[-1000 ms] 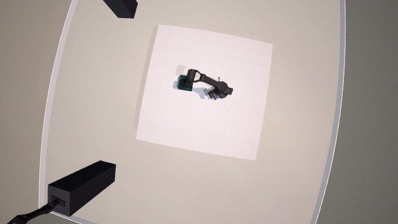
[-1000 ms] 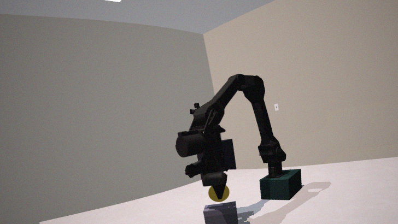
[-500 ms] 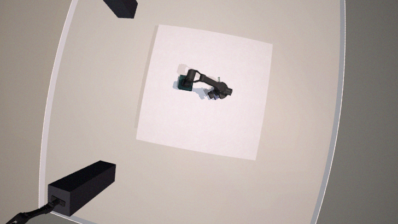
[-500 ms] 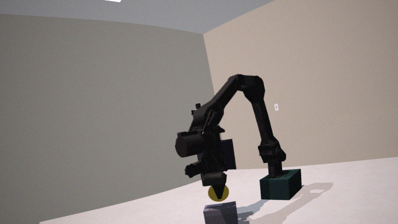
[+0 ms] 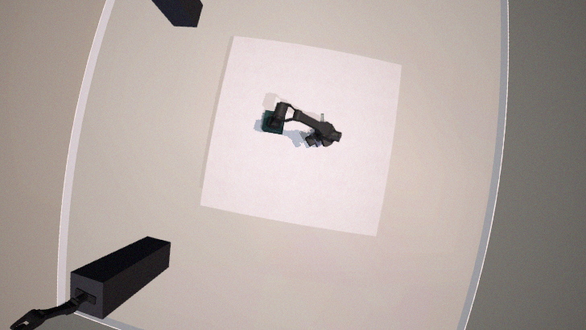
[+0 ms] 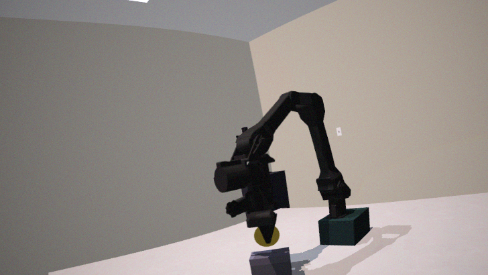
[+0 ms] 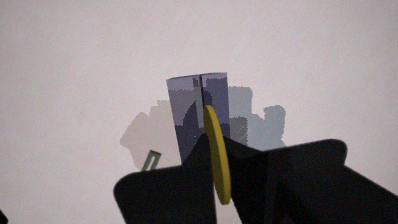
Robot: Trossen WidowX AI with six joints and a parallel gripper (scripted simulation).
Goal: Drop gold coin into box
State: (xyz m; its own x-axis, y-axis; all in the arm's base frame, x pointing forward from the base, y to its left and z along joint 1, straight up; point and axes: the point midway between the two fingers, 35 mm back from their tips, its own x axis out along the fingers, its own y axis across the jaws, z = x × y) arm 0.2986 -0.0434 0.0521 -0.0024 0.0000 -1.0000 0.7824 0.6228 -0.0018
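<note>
My gripper tip is now 20 mm below the coin.
</note>
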